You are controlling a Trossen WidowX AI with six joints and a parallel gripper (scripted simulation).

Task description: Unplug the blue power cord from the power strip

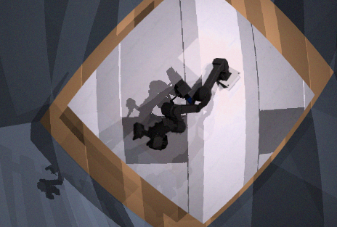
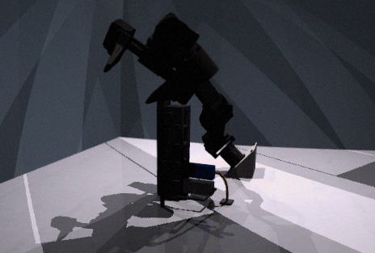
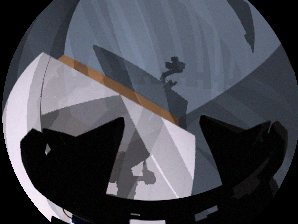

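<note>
Now: gripper tip 320 mm past the blue plug, 210 mm above it and 80 mm to the right of it.
</note>
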